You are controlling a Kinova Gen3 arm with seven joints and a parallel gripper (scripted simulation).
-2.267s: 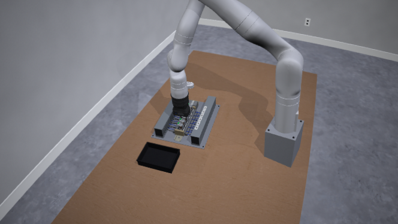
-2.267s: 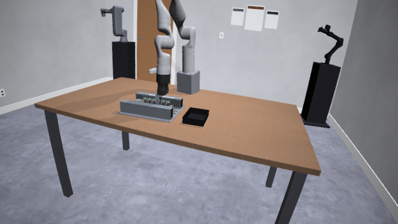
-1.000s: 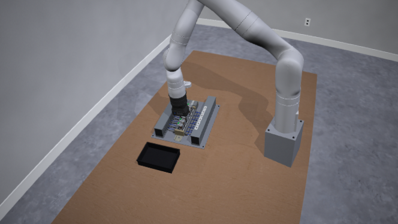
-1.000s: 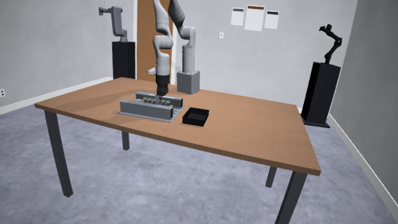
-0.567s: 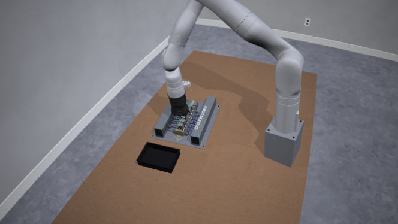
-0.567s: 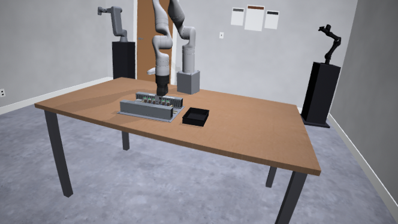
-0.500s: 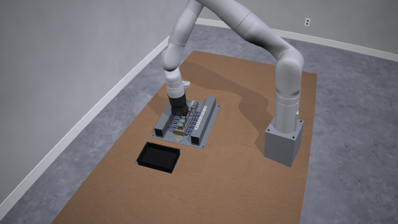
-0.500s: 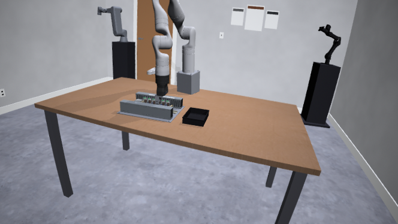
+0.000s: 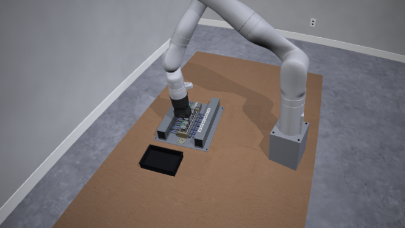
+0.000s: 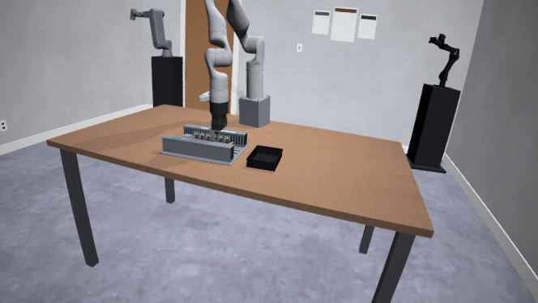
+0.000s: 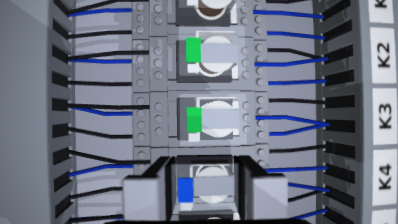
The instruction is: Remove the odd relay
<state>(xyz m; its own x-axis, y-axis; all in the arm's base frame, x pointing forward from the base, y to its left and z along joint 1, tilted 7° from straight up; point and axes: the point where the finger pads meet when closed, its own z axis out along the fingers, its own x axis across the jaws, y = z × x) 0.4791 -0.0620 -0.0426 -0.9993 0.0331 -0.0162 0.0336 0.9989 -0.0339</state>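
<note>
Now: hand 10 mm above the k4 relay. The rest, counted from my hand: k2 relay 10 mm behind, 60 mm to the right, 10 mm below; then k3 relay 10 mm behind, 30 mm to the right, 10 mm below; then grey relay panel 40 mm to the right, 30 mm below.
</note>
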